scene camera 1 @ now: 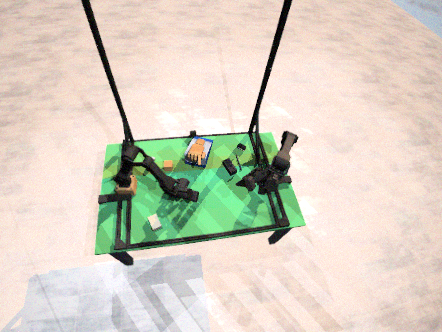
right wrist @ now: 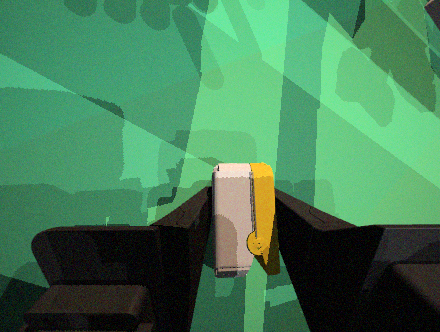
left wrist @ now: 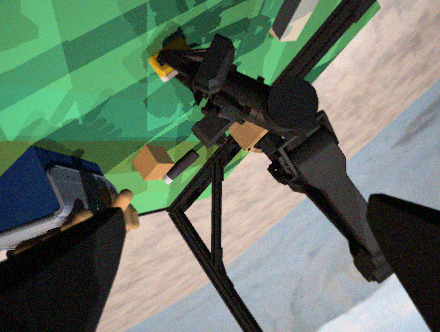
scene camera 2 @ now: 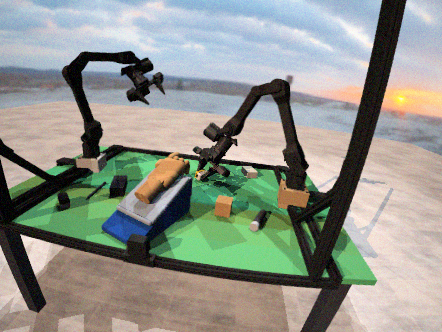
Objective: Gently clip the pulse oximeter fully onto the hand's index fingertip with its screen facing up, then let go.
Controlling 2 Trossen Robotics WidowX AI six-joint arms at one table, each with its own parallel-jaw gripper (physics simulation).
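Places are measured from the left arm's base along level axes (x ahead, y left, z up), in centimetres.
Pixels of known places: left gripper, fingertip midpoint: (scene camera 1: 239, 181) (left wrist: 246, 213) (scene camera 2: 157, 99); right gripper, fingertip midpoint: (right wrist: 237, 192) (left wrist: 160, 59) (scene camera 2: 199, 177); left arm's base, link origin: (scene camera 2: 91, 155); right arm's base, link origin: (scene camera 1: 125, 182) (left wrist: 267, 138) (scene camera 2: 294, 186).
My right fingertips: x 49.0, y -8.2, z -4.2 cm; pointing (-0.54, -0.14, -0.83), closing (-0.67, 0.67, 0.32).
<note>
For each thing: its top centre in the pictures, then the offset to it from my right fingertips.
- pulse oximeter, top centre: (right wrist: 258, 219) (left wrist: 179, 68) (scene camera 2: 202, 170) dz +3.0, dx +1.1, dy +0.7 cm
- orange cube, top centre: (left wrist: 159, 172) (scene camera 2: 224, 199) (scene camera 1: 168, 163) dz +3.3, dx +7.4, dy -24.2 cm
- dark cylinder, top centre: (left wrist: 183, 171) (scene camera 2: 259, 216) dz +1.0, dx +18.0, dy -30.2 cm
- white box, top centre: (left wrist: 298, 21) (scene camera 2: 249, 168) (scene camera 1: 154, 221) dz +1.3, dx +24.6, dy +9.8 cm
- black box, top centre: (scene camera 2: 118, 181) (scene camera 1: 230, 165) dz +1.8, dx -30.8, dy -11.0 cm
- small black block, top centre: (scene camera 2: 63, 195) (scene camera 1: 242, 145) dz +1.5, dx -45.8, dy -23.8 cm
- thin dark stick, top centre: (scene camera 2: 95, 189) dz -0.8, dx -38.8, dy -13.7 cm
The pulse oximeter (scene camera 2: 199, 175) (left wrist: 162, 64) (right wrist: 232, 215) has a white half and a yellow half, side by side in the right wrist view; its screen cannot be made out. My right gripper (right wrist: 237, 192) is shut on it, one finger on each half, beyond the hand's fingers in scene camera 2. The tan hand (scene camera 1: 198, 147) (scene camera 2: 165, 175) (left wrist: 125, 200) lies on a sloped blue and grey support (scene camera 2: 170, 205) (left wrist: 20, 180). No oximeter shows on its fingers. My left gripper (scene camera 2: 155, 98) (left wrist: 246, 213) is open and empty, high above the table.
An orange cube (scene camera 1: 168, 164) (scene camera 2: 223, 205) (left wrist: 152, 163) and a dark cylinder (scene camera 2: 258, 220) (left wrist: 181, 166) lie beside the support. A white box (scene camera 1: 154, 222) (scene camera 2: 249, 172), a black box (scene camera 1: 229, 167) (scene camera 2: 118, 185), a small black block (scene camera 1: 241, 147) (scene camera 2: 63, 200) and a thin dark stick (scene camera 2: 96, 190) are on the table.
</note>
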